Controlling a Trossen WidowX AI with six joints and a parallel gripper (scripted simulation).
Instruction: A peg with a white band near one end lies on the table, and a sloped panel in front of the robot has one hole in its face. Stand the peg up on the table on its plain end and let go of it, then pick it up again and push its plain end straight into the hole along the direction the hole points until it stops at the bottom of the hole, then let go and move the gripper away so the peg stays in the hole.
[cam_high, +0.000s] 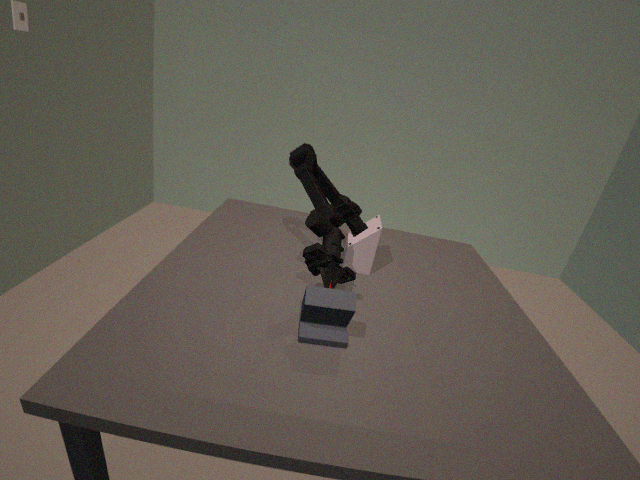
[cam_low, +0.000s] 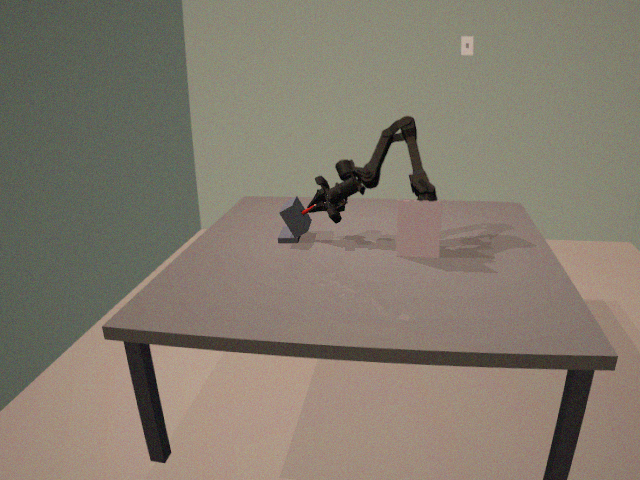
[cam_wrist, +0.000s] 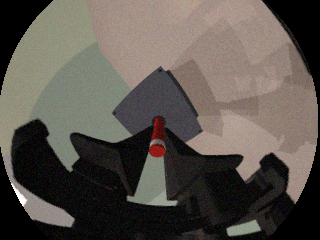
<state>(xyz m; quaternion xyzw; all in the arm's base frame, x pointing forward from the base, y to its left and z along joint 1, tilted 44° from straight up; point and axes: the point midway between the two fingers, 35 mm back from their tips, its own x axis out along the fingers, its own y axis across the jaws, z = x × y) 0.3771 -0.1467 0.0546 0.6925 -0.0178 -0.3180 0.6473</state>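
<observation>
Now: the blue-grey sloped panel 50 mm ahead of my gripper tip and 20 mm below it. From my gripper tip the other things lie so: red peg (10 mm behind, 10 mm above).
</observation>
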